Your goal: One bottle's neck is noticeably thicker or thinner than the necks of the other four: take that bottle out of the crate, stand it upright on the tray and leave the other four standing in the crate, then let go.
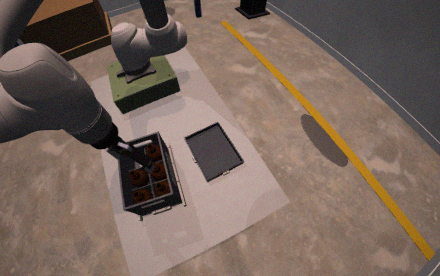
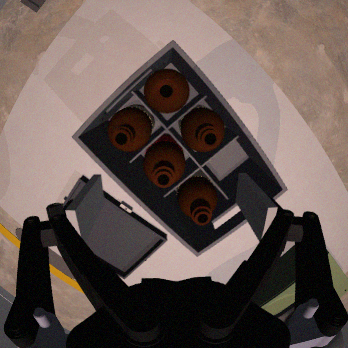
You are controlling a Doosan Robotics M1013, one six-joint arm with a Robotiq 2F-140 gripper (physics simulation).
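Frame: origin at the arm's base, x left, y back, z up, level; centimetres.
Where they show: gripper, fingertip midpoint: (image 1: 135,162) (image 2: 169,188); arm's base, link origin: (image 1: 138,69).
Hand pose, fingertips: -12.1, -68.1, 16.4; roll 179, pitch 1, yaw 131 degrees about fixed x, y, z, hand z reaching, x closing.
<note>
Each offset is from my fingertips to the top centre of the thing, as dx, dy, dz. "*": to the spot under its first point. Level surfaces: height alone.
The dark crate {-0.9, +2.5, -9.7} (image 1: 125,190) (image 2: 135,194) holds several brown bottles standing upright; one compartment, on the robot-base side, has no bottle. The bottle nearest the base {+4.5, +10.6, -10.9} (image 1: 152,151) (image 2: 198,197) stands on the tray side. Another bottle {+3.3, +1.7, -10.9} (image 1: 158,171) (image 2: 164,164) is beside it. The other bottles {+2.5, -6.6, -10.9} (image 2: 130,129) {-5.4, +2.7, -10.9} (image 2: 203,129) {-6.3, -6.0, -10.9} (image 2: 166,90) stand farther from the base. I cannot tell which neck differs. The dark tray {* +30.3, +3.2, -26.7} (image 1: 215,150) (image 2: 117,240) lies flat beside the crate and bears no bottle. My gripper (image 1: 145,159) (image 2: 169,188) is open and empty, above the base-side part of the crate.
The green base block (image 1: 147,87) (image 2: 285,295) stands behind the crate. A pale mat {dz -27.2} (image 1: 255,195) (image 2: 30,120) lies under crate and tray. A brown box (image 1: 70,22) is at the back left. A yellow line (image 1: 300,97) crosses the floor beyond the tray.
</note>
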